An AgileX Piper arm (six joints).
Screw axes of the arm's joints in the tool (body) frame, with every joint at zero. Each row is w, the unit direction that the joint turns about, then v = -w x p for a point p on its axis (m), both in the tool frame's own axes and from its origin. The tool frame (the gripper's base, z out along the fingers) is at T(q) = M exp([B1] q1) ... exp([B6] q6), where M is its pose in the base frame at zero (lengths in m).
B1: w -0.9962 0 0.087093 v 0 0.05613 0
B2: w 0 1 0 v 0.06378 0 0.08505
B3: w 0 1 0 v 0.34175 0 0.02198
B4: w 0 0 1 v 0 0 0
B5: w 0 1 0 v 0.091 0 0
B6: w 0 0 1 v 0 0 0
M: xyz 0.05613 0 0.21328 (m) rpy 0 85 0 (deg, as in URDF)
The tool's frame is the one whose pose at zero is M.
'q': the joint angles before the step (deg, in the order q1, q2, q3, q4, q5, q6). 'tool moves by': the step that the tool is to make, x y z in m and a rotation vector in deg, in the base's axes. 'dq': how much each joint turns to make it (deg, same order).
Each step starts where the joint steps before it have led.
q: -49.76, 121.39, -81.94, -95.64, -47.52, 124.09
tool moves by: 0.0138, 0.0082, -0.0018, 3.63, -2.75, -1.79
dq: 2.06, 0.89, 0.00, 5.81, 0.60, 0.07
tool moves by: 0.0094, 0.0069, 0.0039, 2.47, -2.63, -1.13
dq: 1.50, 0.04, 0.00, 4.49, 0.05, -0.04
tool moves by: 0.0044, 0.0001, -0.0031, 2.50, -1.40, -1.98
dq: 0.52, 0.77, 0.01, 3.70, 0.43, -0.02
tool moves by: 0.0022, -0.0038, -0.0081, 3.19, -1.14, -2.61
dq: 0.00, 1.44, -0.01, 3.99, 0.27, 0.02
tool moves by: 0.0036, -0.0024, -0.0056, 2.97, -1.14, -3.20
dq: 0.41, 1.05, -0.01, 4.51, 1.09, 0.00
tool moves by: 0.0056, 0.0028, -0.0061, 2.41, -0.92, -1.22
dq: 0.88, 1.05, 0.01, 3.21, 0.13, -0.08
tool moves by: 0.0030, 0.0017, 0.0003, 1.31, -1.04, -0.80
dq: 0.50, 0.18, 0.00, 2.09, -0.07, 0.02
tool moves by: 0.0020, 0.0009, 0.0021, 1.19, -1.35, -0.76
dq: 0.31, -0.01, 0.00, 2.07, -0.36, -0.01
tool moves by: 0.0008, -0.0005, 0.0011, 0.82, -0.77, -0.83
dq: 0.11, 0.02, -0.02, 1.45, 0.00, 0.02
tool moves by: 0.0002, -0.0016, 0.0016, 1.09, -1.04, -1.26
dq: 0.00, -0.01, 0.01, 1.96, 0.00, 0.00
